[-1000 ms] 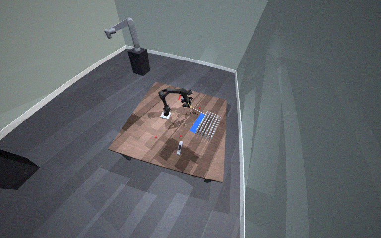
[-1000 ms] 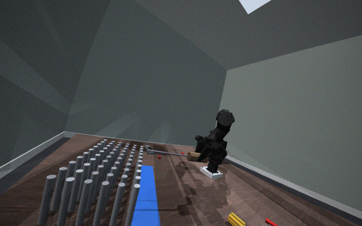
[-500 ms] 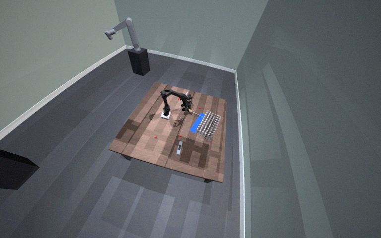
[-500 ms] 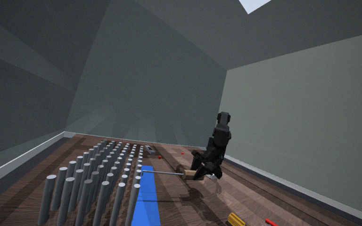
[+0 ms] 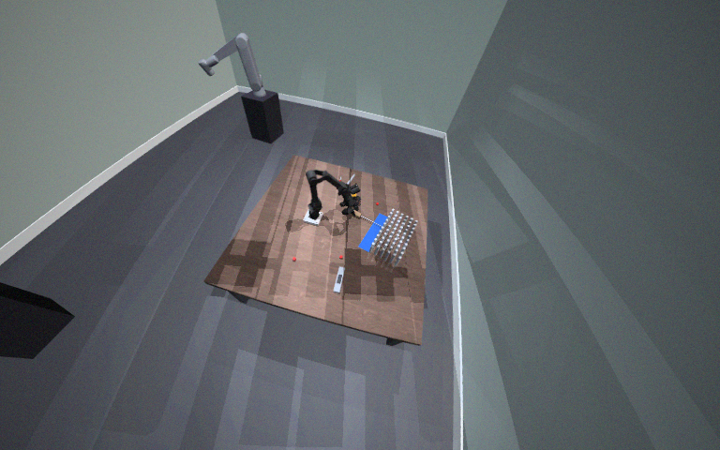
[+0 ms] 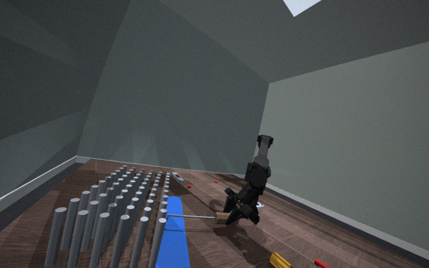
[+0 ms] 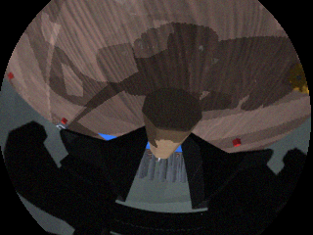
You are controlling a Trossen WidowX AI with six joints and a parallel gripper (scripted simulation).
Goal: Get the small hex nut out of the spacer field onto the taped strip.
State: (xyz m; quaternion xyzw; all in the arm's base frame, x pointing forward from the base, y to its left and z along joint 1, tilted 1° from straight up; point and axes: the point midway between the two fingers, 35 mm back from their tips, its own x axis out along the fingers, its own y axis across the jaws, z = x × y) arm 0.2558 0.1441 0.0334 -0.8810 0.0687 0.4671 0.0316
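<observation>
The blue taped strip lies 17 cm ahead of my gripper tip, 7 cm to the right of it and 3 cm below it. The rest, counted from my gripper tip: red tool: 26 cm behind, 31 cm to the left, 2 cm below; grey flat bar: 8 cm ahead, 51 cm to the right, 2 cm below; yellow object: 8 cm behind, 19 cm to the left, 2 cm below.
</observation>
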